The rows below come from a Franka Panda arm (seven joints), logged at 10 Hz.
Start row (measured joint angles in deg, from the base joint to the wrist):
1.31 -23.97 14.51 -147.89 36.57 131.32 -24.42
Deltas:
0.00 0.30 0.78 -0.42 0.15 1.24 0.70
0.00 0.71 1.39 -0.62 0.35 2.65 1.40
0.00 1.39 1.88 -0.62 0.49 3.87 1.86
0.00 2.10 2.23 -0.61 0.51 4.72 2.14
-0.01 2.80 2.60 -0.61 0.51 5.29 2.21
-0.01 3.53 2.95 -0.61 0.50 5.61 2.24
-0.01 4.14 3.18 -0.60 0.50 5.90 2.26
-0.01 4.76 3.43 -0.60 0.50 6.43 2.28
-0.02 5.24 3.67 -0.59 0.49 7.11 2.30
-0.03 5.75 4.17 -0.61 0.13 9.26 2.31
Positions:
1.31 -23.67 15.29 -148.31 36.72 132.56 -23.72
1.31 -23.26 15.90 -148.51 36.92 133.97 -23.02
1.31 -22.58 16.39 -148.51 37.06 135.19 -22.56
1.31 -21.87 16.74 -148.50 37.08 136.04 -22.28
1.30 -21.17 17.11 -148.50 37.08 136.61 -22.21
1.30 -20.44 17.46 -148.50 37.07 136.93 -22.18
1.30 -19.83 17.69 -148.49 37.07 137.22 -22.16
1.30 -19.21 17.94 -148.49 37.07 137.75 -22.14
1.29 -18.73 18.18 -148.48 37.06 138.43 -22.12
1.28 -18.22 18.68 -148.50 36.70 140.58 -22.11

